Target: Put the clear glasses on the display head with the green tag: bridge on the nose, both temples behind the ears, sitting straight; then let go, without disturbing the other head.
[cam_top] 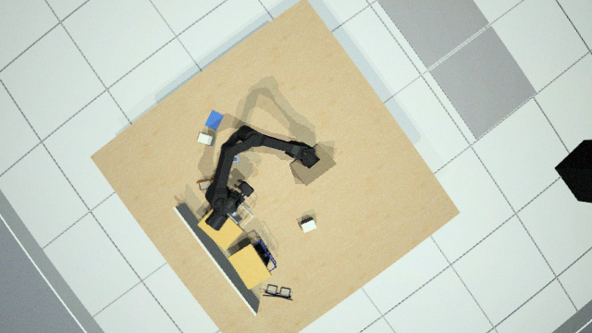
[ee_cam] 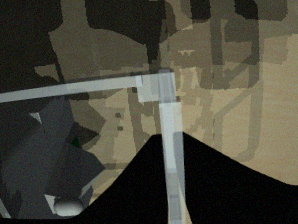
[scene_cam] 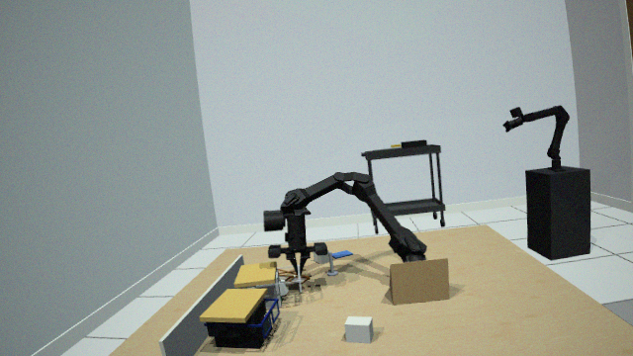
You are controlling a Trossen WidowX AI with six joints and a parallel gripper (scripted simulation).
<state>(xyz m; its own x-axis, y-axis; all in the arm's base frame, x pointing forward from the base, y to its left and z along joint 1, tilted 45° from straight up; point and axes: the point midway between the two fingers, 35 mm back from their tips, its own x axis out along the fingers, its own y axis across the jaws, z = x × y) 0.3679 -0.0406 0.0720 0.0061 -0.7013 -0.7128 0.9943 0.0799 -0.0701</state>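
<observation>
The display head lies 10 cm ahead of my gripper tip, 5 cm to the left of it and 1 cm below it. Round my gripper tip: grey board: 24 cm ahead, 15 cm to the left, 1 cm below; grey post: 10 cm behind, 15 cm to the right, 4 cm below; blue tag: 14 cm behind, 36 cm to the right, 6 cm below.
</observation>
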